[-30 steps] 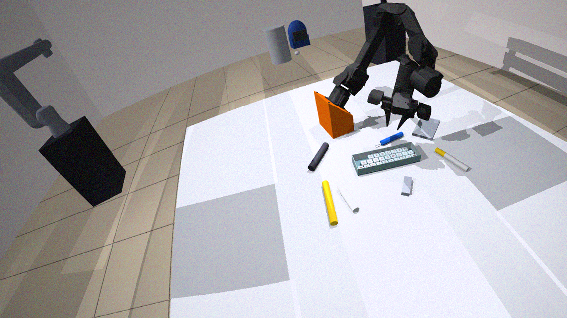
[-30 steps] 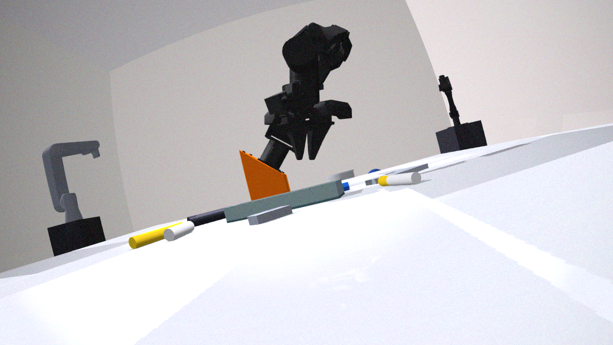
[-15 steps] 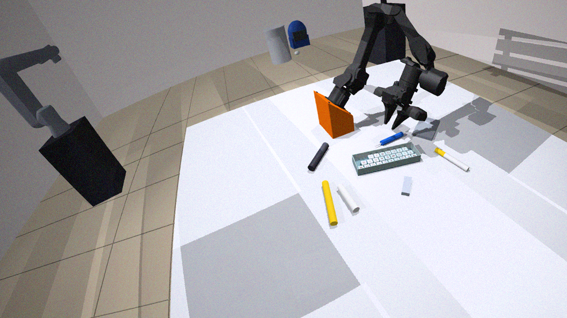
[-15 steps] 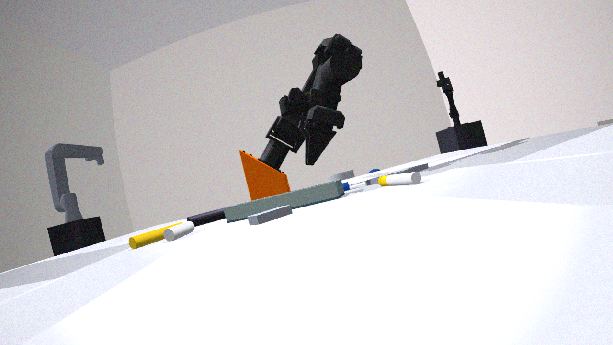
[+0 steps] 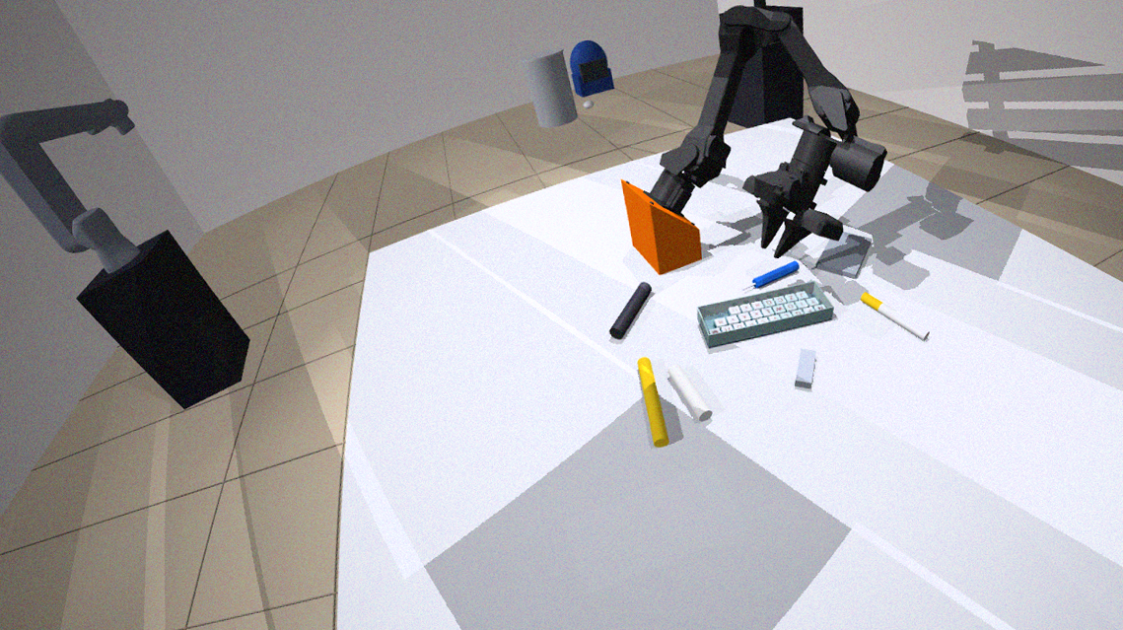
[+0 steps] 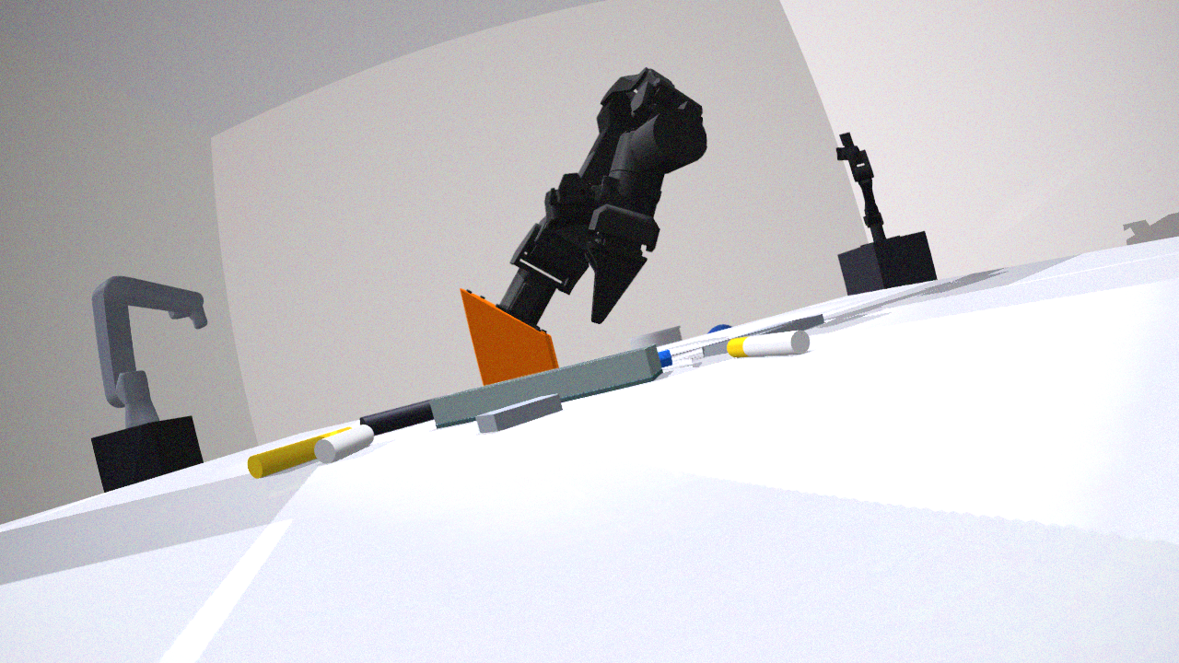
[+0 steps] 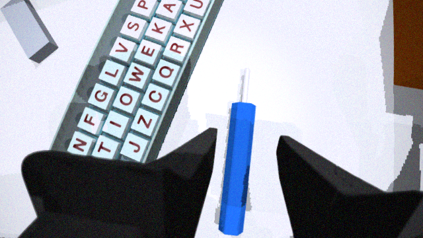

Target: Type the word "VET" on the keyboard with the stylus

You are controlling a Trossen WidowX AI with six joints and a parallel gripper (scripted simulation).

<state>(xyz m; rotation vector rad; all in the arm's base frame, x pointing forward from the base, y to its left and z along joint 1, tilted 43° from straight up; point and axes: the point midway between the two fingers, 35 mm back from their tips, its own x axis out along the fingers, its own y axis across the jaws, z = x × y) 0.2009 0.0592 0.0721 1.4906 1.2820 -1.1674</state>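
Now: gripper tip 50 mm above the blue stylus and 10 mm to the left of it. The rest, counted from my gripper tip: stylus tip 50 mm to the right, 50 mm below, 10 mm behind; E key 70 mm ahead, 60 mm to the right, 50 mm below; T key 100 mm ahead, 50 mm below, 10 mm to the left.
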